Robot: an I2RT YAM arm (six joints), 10 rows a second.
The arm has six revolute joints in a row. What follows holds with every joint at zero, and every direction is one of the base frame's.
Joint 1 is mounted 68 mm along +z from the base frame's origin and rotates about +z.
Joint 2 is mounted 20 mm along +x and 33.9 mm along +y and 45.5 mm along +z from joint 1 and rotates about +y.
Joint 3 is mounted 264 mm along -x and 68.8 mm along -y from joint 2 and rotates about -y.
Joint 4 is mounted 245 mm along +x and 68.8 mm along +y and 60 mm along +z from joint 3 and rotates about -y.
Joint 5 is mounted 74 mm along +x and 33.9 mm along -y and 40.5 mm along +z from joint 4 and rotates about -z.
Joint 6 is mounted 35.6 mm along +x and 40.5 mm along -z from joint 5 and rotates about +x.
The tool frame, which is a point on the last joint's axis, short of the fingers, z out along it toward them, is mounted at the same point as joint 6; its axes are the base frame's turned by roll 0, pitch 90 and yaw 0 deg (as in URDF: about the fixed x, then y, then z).
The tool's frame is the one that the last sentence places.
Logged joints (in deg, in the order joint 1, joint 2, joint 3, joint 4, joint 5, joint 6), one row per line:
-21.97 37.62 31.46 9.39 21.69 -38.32
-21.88 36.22 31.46 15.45 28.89 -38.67
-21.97 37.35 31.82 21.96 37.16 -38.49
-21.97 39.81 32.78 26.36 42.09 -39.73
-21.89 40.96 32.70 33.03 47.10 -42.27
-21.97 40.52 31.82 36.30 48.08 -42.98
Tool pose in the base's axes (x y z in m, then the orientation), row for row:
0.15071 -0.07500 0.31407 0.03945 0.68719 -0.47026 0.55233
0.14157 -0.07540 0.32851 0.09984 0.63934 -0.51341 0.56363
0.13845 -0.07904 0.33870 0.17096 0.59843 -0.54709 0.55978
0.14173 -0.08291 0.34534 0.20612 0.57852 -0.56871 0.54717
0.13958 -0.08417 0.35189 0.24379 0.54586 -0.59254 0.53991
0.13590 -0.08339 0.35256 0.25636 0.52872 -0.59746 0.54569
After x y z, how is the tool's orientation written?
As a quaternion, x y z w.
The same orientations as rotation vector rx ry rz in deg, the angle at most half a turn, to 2 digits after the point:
5.34 93.11 -63.71
13.46 86.21 -69.23
23.09 80.83 -73.89
27.99 78.55 -77.22
33.20 74.35 -80.71
34.83 71.84 -81.18

